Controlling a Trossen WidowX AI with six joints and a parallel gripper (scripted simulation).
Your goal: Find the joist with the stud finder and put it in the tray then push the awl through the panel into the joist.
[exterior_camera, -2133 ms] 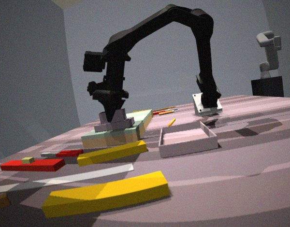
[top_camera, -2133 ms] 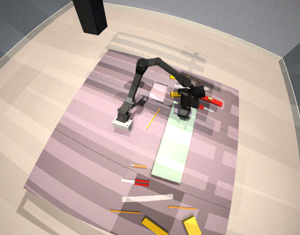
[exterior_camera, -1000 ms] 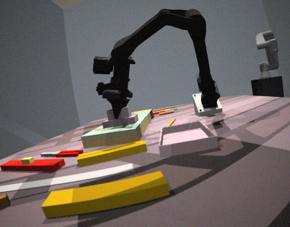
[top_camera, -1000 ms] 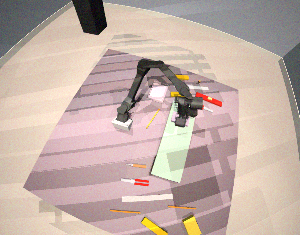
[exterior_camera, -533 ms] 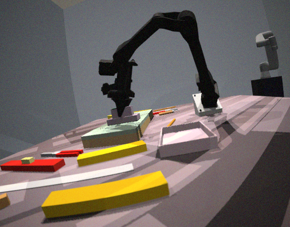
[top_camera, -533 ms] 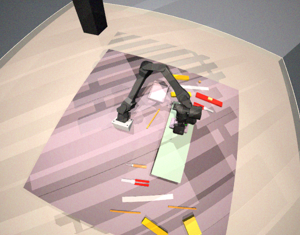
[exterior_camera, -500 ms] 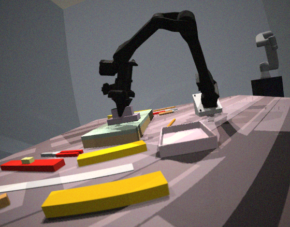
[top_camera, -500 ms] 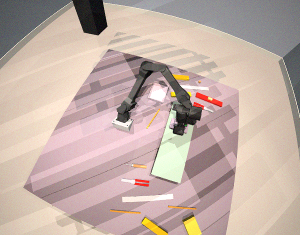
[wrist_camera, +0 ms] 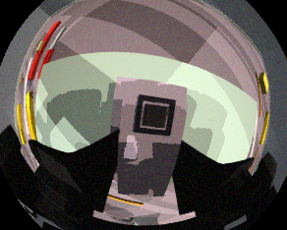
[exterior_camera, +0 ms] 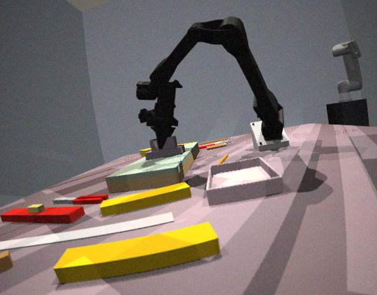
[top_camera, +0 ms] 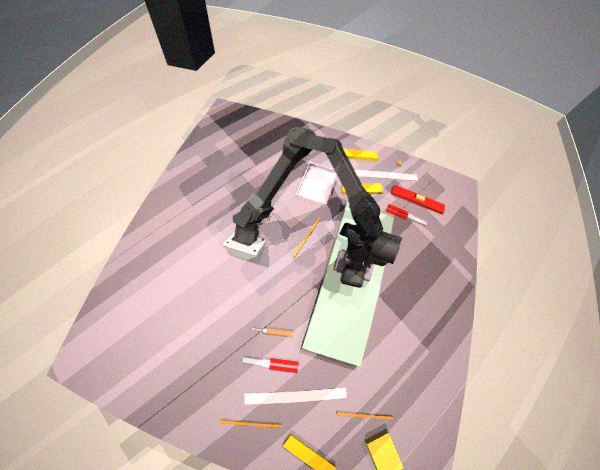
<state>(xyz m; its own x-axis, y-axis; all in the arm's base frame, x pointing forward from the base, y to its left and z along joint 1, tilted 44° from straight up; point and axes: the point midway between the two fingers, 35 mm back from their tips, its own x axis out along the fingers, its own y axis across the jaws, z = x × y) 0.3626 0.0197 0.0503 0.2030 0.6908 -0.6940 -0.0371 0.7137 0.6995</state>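
Right now the tray is 27 cm to the left of my gripper tip, 22 cm behind it and 5 cm below it. From my gripper tip the other things lie so: red level (38 cm to the left, 18 cm ahead, 5 cm below); stud finder (2 cm above, 1 cm ahead); awl (28 cm to the right, 19 cm behind, 6 cm below).
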